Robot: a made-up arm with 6 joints.
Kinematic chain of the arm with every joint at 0, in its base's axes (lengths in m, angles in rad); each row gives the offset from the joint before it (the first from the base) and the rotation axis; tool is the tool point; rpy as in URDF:
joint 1: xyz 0 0 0.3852 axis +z
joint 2: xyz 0 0 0 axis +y
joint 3: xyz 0.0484 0 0.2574 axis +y
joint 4: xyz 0.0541 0 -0.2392 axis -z
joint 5: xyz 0 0 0 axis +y
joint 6: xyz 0.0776 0 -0.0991 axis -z
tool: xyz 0 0 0 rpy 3.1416 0 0
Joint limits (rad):
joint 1: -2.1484..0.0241
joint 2: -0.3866..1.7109
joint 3: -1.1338..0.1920
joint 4: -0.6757..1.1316
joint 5: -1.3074..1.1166
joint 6: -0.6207..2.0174
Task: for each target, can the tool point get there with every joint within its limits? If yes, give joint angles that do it. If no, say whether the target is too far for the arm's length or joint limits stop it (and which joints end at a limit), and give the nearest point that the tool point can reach.
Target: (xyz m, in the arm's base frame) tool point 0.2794 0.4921 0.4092
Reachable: no: joint limits stop it (at a limit: joint 1, joint 4) | nearest point 0.2892 0.0857 0.4092 | short by 0.407 m
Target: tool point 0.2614 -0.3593 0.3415
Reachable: yes | joints -1.0087 0.5967 -0.9793 -0.2879 -0.3152 1.7271
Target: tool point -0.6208 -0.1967 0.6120
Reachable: no: too far | nearest point -0.2985 -0.2538 0.5543 | short by 0.332 m
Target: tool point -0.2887 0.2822 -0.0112
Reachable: no: joint limits stop it (at a limit: joint 1, joint 2, joint 4) | nearest point -0.0994 0.0363 0.0870 | short by 0.325 m
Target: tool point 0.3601 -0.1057 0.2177
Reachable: yes | joints -0.2743 0.7334 -0.8727 0.0632 0.1115 0.1838
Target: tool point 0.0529 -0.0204 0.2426
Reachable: yes | joints -0.2970 0.4062 0.0394 0.1965 0.5005 -0.2509
